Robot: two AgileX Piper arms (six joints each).
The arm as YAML. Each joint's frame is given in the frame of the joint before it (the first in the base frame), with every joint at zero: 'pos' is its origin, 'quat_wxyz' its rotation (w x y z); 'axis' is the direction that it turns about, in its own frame. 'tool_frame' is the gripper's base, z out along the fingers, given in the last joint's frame.
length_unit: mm
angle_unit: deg
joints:
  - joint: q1
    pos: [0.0, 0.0, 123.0]
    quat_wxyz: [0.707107, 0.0, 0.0, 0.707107]
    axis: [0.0, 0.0, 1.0]
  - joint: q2
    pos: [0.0, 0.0, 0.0]
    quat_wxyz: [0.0, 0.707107, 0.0, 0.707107]
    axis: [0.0, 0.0, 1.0]
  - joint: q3
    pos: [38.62, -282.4, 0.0]
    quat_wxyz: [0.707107, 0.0, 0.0, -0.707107]
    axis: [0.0, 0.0, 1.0]
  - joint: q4
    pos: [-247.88, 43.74, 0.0]
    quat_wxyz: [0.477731, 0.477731, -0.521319, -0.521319]
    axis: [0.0, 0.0, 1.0]
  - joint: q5
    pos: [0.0, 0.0, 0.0]
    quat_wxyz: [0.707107, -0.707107, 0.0, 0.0]
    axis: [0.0, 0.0, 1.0]
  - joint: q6
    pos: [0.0, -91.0, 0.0]
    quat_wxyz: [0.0, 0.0, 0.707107, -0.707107]
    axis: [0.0, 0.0, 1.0]
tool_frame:
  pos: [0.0, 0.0, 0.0]
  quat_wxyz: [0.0, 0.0, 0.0, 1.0]
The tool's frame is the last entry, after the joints.
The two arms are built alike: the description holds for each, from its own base.
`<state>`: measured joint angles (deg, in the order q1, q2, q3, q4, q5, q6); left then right.
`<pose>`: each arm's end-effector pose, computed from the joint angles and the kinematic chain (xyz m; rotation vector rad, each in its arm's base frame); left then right.
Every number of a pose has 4 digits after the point. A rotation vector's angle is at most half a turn.
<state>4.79 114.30 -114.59 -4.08 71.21 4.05 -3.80 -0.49 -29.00 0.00 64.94 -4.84</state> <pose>0.4352 0.0303 0.3266 -0.0292 2.7167 -0.0533 -0.0100 0.0007 0.2732 -0.0191 2.1035 -0.0907</pose>
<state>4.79 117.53 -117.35 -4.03 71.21 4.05 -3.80 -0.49 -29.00 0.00 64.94 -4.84</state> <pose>0.4482 0.0315 0.3154 -0.0295 2.7249 -0.0530 -0.0100 0.0007 0.2732 -0.0191 2.1035 -0.0907</pose>
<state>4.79 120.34 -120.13 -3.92 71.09 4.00 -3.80 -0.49 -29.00 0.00 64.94 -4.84</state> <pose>0.4595 0.0326 0.3069 -0.0305 2.7235 -0.0505 -0.0100 0.0007 0.2732 -0.0191 2.1035 -0.0907</pose>
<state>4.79 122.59 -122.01 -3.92 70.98 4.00 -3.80 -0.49 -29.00 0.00 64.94 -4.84</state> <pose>0.4680 0.0333 0.2981 -0.0309 2.7281 -0.0509 -0.0100 0.0007 0.2732 -0.0191 2.1035 -0.0907</pose>
